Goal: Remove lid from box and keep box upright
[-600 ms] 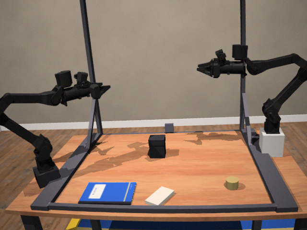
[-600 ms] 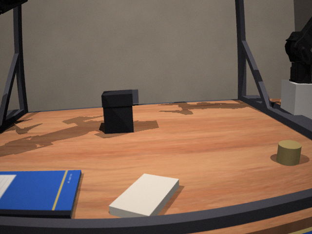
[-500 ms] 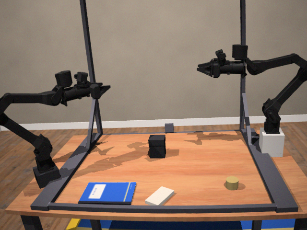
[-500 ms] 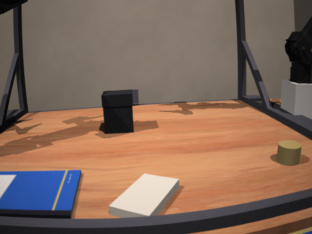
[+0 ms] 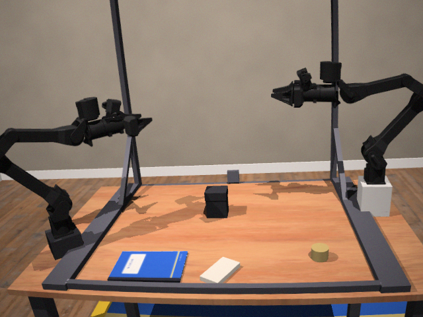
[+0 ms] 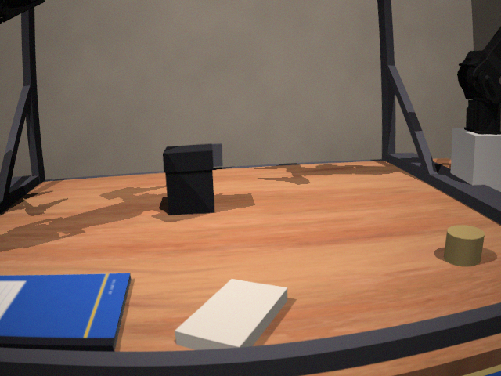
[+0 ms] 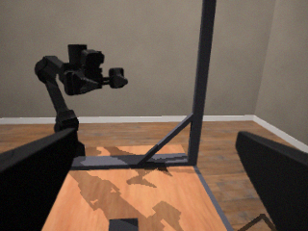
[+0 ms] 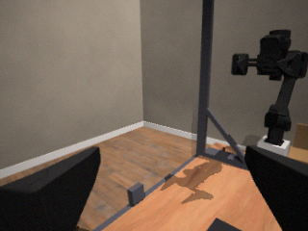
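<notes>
My left gripper is now 30 mm past the black lid, 240 mm to the left of it and 340 mm above it.
The black lid lies 1 cm ahead of my right hand, 24 cm to the left of it and 29 cm below it.
</notes>
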